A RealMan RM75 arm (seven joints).
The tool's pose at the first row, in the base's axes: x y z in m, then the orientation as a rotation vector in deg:
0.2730, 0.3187, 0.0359, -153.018, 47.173, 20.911
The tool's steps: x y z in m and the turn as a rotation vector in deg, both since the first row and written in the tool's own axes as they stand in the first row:
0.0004, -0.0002, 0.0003, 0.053, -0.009, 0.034
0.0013, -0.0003, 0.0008, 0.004, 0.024, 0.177
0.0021, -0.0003, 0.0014, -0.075, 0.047, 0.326
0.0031, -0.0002, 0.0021, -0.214, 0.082, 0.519
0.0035, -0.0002, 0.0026, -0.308, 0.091, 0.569
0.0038, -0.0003, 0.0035, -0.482, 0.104, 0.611
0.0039, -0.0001, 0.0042, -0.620, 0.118, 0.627
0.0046, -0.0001, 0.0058, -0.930, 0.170, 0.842
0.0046, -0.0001, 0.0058, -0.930, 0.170, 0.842
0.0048, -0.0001, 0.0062, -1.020, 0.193, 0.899
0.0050, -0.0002, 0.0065, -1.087, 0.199, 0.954
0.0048, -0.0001, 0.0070, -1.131, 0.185, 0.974
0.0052, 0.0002, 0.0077, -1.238, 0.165, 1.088
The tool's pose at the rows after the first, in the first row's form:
0.2734, 0.3188, 0.0355, -152.955, 47.215, 20.904
0.2741, 0.3186, 0.0348, -152.968, 47.421, 20.921
0.2747, 0.3184, 0.0340, -153.002, 47.634, 20.967
0.2753, 0.3181, 0.0330, -153.081, 47.912, 21.038
0.2755, 0.3181, 0.0324, -153.155, 47.987, 21.086
0.2757, 0.3184, 0.0315, -153.307, 48.054, 21.168
0.2756, 0.3184, 0.0308, -153.435, 48.084, 21.223
0.2759, 0.3187, 0.0291, -153.671, 48.404, 21.365
0.2759, 0.3187, 0.0291, -153.671, 48.404, 21.365
0.2760, 0.3187, 0.0287, -153.744, 48.492, 21.395
0.2762, 0.3188, 0.0283, -153.790, 48.572, 21.434
0.2759, 0.3190, 0.0279, -153.818, 48.597, 21.480
0.2759, 0.3188, 0.0271, -153.871, 48.751, 21.589

